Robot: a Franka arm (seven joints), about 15 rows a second.
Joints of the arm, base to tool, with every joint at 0 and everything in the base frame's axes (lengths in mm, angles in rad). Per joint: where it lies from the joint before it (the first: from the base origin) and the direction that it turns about. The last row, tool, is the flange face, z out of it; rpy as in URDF.
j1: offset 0 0 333 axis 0 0 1
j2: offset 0 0 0 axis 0 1 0
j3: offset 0 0 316 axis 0 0 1
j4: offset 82.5 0 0 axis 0 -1 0
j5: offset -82.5 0 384 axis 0 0 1
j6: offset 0 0 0 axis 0 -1 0
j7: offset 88 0 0 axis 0 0 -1
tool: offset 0 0 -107 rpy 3.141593 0 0
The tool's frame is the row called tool.
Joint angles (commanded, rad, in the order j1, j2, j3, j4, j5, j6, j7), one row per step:
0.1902, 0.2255, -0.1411, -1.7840, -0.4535, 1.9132, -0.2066
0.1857, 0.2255, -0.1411, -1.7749, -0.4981, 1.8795, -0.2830
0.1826, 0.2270, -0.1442, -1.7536, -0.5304, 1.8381, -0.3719
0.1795, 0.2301, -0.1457, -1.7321, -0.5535, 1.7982, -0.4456
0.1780, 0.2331, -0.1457, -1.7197, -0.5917, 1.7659, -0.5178
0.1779, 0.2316, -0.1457, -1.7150, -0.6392, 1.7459, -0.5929
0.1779, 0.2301, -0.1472, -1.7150, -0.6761, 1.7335, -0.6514
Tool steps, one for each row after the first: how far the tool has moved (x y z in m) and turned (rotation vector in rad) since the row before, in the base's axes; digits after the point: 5 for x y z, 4 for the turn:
-0.00109, -0.00743, 0.00355, -0.0450, 0.0541, 0.0671
0.00019, -0.00790, 0.00781, -0.0343, 0.0589, 0.0646
0.00018, -0.00635, 0.00688, -0.0251, 0.0533, 0.0472
-0.00037, -0.00536, 0.00403, -0.0363, 0.0566, 0.0555
-0.00061, -0.00467, 0.00452, -0.0408, 0.0536, 0.0659
-0.00079, -0.00430, 0.00241, -0.0314, 0.0442, 0.0495

